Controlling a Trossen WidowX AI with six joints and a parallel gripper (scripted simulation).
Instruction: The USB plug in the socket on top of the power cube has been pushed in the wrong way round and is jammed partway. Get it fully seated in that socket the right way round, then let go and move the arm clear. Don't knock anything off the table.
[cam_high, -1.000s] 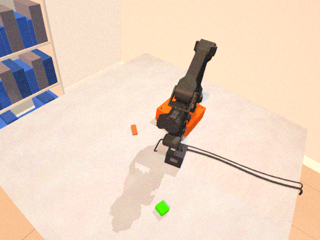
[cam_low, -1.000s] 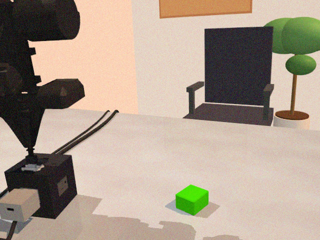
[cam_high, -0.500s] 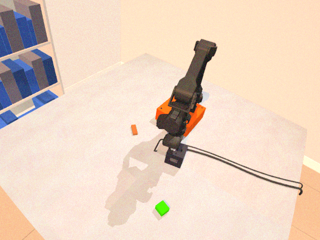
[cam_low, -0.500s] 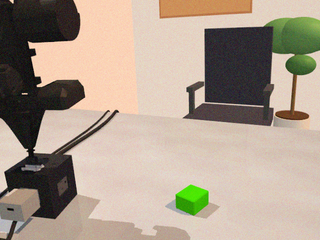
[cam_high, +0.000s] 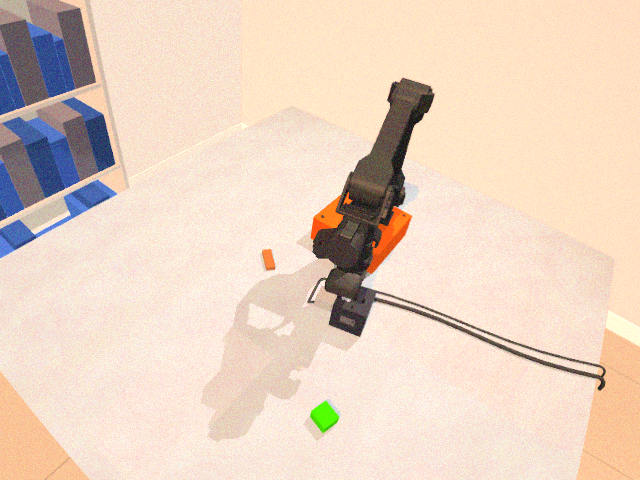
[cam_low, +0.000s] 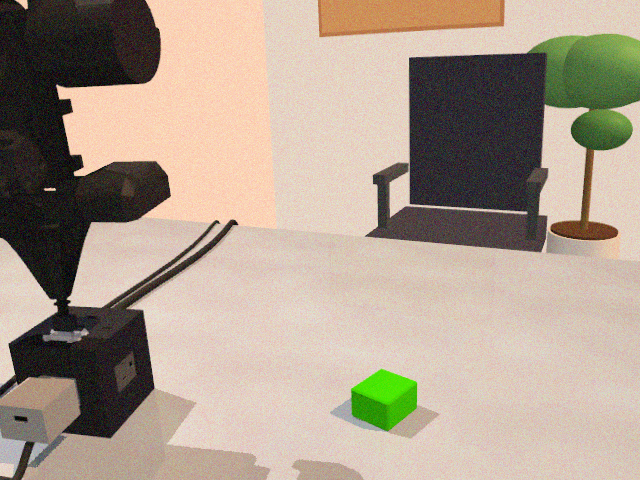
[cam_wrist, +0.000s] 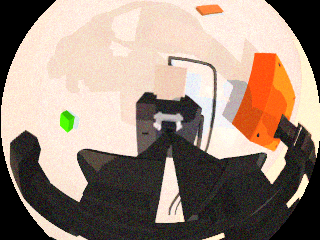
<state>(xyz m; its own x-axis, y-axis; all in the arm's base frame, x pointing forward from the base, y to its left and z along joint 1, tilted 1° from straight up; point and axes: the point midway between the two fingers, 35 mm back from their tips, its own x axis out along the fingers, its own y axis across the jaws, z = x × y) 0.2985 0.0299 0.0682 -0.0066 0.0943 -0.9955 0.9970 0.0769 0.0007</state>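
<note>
The small USB plug is 20 mm below my gripper tip. Round my gripper tip: pale socket: 40 mm below; then green cube: 240 mm ahead, 60 mm to the left, 90 mm below.
</note>
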